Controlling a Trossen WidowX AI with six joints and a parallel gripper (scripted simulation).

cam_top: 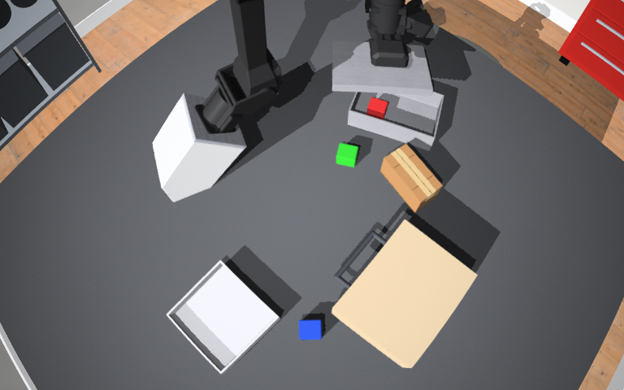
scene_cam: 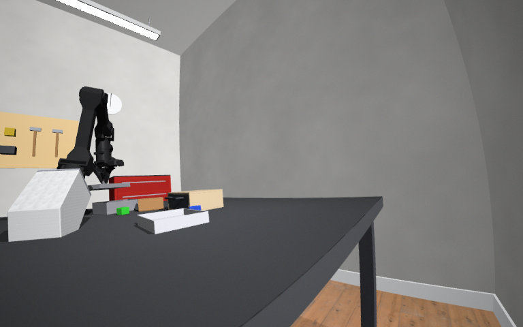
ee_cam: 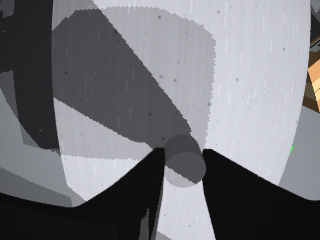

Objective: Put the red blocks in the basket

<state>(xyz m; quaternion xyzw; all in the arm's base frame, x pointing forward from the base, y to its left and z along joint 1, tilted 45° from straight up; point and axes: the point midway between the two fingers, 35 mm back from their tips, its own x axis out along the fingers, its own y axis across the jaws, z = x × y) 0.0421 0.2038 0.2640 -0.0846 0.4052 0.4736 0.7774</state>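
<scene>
Now: hand 200 mm short of the brown cardboard box, 70 mm to the left of it and 130 mm above it. Also, from my hand: knobbed lid 40 mm below; blue block 330 mm ahead, 370 mm to the right, 150 mm below; tan drawer unit 380 mm ahead, 210 mm to the right, 130 mm below.
</scene>
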